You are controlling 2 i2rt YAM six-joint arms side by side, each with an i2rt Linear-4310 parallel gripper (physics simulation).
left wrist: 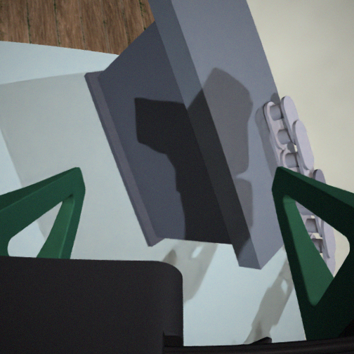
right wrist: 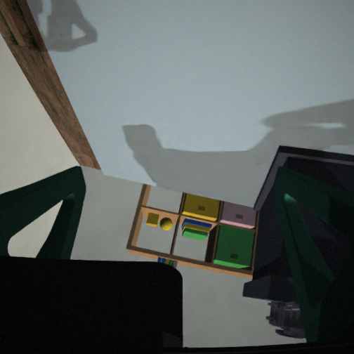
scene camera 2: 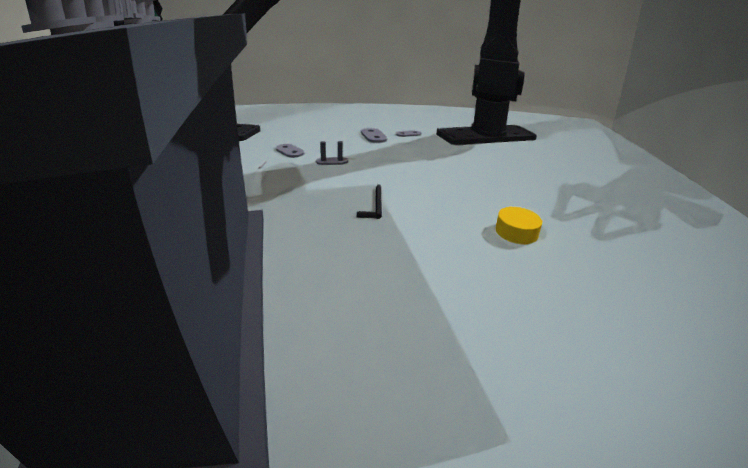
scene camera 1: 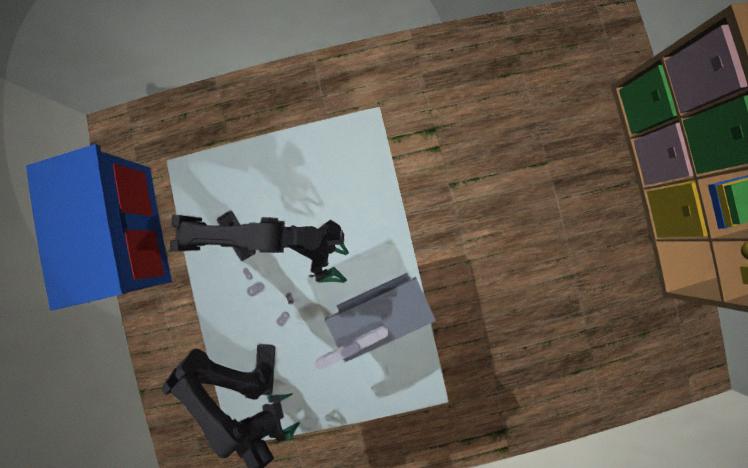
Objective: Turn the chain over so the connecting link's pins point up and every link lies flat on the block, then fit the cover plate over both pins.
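Frame: origin at the left arm's base, x ahead, y left, z up, level; millimetres.
Seen in the pictures: left gripper, fingertip midpoint: (scene camera 1: pixel 346 267); right gripper, fingertip midpoint: (scene camera 1: pixel 295 408); left arm's base, origin of the base link: (scene camera 2: pixel 487 136); right arm's base, origin of the base link: (scene camera 1: pixel 265 369).
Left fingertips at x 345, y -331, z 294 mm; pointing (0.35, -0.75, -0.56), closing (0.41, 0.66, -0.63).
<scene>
Pixels of each thing's top centre, then the offset from my left fingertips to it. Level surfaces: height alone.
- pale pinkish-grey chain, middle of its top: (scene camera 1: pixel 369 340) dx -65, dy -228, dz -39 mm
- grey block, middle of its top: (scene camera 2: pixel 97 28) (scene camera 1: pixel 380 320) dx -9, dy -202, dz -74 mm
- small plate with two upright pins, middle of its top: (scene camera 2: pixel 331 141) (scene camera 1: pixel 287 299) dx -291, dy +9, dz -262 mm
- larger plate, middle of its top: (scene camera 2: pixel 373 133) (scene camera 1: pixel 255 288) dx -390, dy +112, dz -289 mm
- yellow disc, middle of its top: (scene camera 2: pixel 520 217) dx -35, dy +155, dz -275 mm
- black hex key, middle of its top: (scene camera 2: pixel 369 198) dx -149, dy +19, dz -288 mm
- table, its level: dz -294 mm
The pale pinkish-grey chain (scene camera 1: pixel 372 334) (left wrist: pixel 302 145) (scene camera 2: pixel 49 12) lies along the edge of the grey block (scene camera 1: pixel 410 309) (left wrist: pixel 227 45) (scene camera 2: pixel 165 71); in scene camera 1 its left part reaches past the block. I cannot tell which way its pins point. A small plate with two upright pins (scene camera 2: pixel 331 161) (scene camera 1: pixel 289 298) stands on the table. Several loose two-hole plates, including one larger plate (scene camera 1: pixel 255 288) (scene camera 2: pixel 373 134), lie near it. My left gripper (scene camera 1: pixel 346 267) (left wrist: pixel 178 177) is open and empty, above and beside the block. My right gripper (scene camera 1: pixel 294 409) (right wrist: pixel 179 176) is open and empty, away from the chain.
A yellow disc (scene camera 2: pixel 518 227) and a black hex key (scene camera 2: pixel 378 201) lie on the table (scene camera 1: pixel 353 143); both are hidden in scene camera 1. A blue cabinet (scene camera 1: pixel 74 231) stands at the left of scene camera 1, and a shelf unit (scene camera 1: pixel 637 149) stands at the right.
</scene>
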